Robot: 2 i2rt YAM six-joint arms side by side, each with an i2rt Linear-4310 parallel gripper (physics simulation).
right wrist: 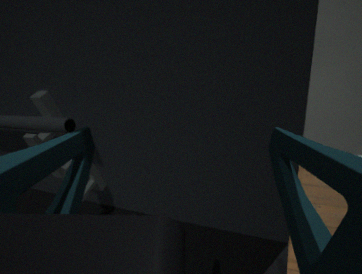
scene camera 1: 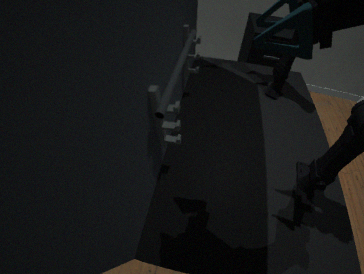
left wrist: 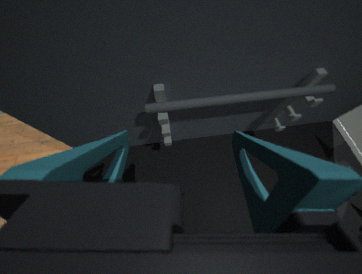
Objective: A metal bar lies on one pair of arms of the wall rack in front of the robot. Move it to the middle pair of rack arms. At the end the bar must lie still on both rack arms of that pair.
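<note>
A grey metal bar (scene camera 1: 175, 75) (left wrist: 240, 97) (right wrist: 40, 123) lies across the top pair of arms of the wall rack (scene camera 1: 154, 96) (left wrist: 159, 92) (right wrist: 47, 103). Two lower pairs of rack arms show below it, without a bar. My left gripper (scene camera 1: 256, 31) (left wrist: 180, 136) is open and empty, at the upper right of scene camera 1, apart from the bar. My right gripper (right wrist: 181, 137) is open and empty; in the right wrist view the bar's end shows beside the tip of its left-hand finger. Whether they touch is hard to tell. The right gripper does not show in scene camera 1.
The rack is on a tall dark panel (scene camera 1: 90, 125) (left wrist: 200, 35) (right wrist: 185, 65). A dark tabletop (scene camera 1: 290, 145) stretches in front of it. A dark arm part (scene camera 1: 337, 152) stands at the right edge. A dark box (scene camera 1: 246, 45) is behind the left gripper. Wooden floor (scene camera 1: 327, 112) shows beyond the table.
</note>
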